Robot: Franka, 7 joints.
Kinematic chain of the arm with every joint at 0, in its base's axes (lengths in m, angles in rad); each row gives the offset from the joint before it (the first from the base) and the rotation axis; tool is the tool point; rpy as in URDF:
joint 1: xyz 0 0 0.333 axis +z
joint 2: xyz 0 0 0 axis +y
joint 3: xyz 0 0 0.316 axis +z
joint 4: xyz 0.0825 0 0 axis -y
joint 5: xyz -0.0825 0 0.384 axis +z
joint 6: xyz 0 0 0 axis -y
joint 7: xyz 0.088 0 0 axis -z
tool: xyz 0 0 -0.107 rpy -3.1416 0 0
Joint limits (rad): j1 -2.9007..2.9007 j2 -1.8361..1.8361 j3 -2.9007..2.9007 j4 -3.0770..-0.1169 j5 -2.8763..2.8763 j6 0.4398..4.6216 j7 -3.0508..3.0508
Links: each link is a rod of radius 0.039 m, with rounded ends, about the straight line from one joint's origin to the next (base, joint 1, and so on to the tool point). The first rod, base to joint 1, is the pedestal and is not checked.
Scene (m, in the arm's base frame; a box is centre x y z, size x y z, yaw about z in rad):
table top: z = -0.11
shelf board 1: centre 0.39 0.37 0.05 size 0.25 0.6 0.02 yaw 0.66
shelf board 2: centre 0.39 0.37 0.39 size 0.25 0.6 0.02 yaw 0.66
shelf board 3: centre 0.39 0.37 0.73 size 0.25 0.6 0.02 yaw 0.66
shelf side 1: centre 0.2 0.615 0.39 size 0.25 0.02 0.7 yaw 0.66
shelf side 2: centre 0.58 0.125 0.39 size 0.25 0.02 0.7 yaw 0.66
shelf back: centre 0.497 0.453 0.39 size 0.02 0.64 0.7 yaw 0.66
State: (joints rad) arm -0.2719 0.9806 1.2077 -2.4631 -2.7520 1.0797 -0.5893
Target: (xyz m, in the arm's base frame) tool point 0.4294 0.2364 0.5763
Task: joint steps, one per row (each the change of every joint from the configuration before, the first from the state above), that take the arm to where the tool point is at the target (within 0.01 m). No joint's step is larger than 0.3 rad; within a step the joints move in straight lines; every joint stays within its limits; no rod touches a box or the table.
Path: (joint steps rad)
1: -0.2142 -0.0730 0.0944 -0.0626 0.2322 -0.1280 0.2427
2: -0.2141 -0.0730 0.0945 -0.0626 0.2322 -0.1280 0.2428
3: -0.2142 -0.0730 0.0944 -0.0627 0.2323 -0.1279 0.2427
4: -0.2142 -0.0730 0.0944 -0.0626 0.2322 -0.1280 0.2428
5: -0.2142 -0.0730 0.0945 -0.0626 0.2322 -0.1280 0.2427
6: 0.0219 0.1450 0.1429 -0.0262 -0.2571 0.0000 -0.2427
7: 0.0218 0.1451 0.1430 -0.0261 -0.2571 0.0000 -0.2428
8: 0.0219 0.1450 0.1430 -0.0261 -0.2570 0.0000 -0.2427
9: 0.0219 0.1450 0.1430 -0.0262 -0.2571 0.0000 -0.2428
10: 0.0218 0.1450 0.1430 -0.0261 -0.2571 0.0000 -0.2427
11: 0.1379 -0.1324 -0.1639 0.2040 0.0000 0.0795 0.0000
12: 0.1378 -0.1324 -0.1638 0.2040 0.0000 0.0795 0.0000
13: 0.1379 -0.1324 -0.1638 0.2039 0.0000 0.0795 0.0000

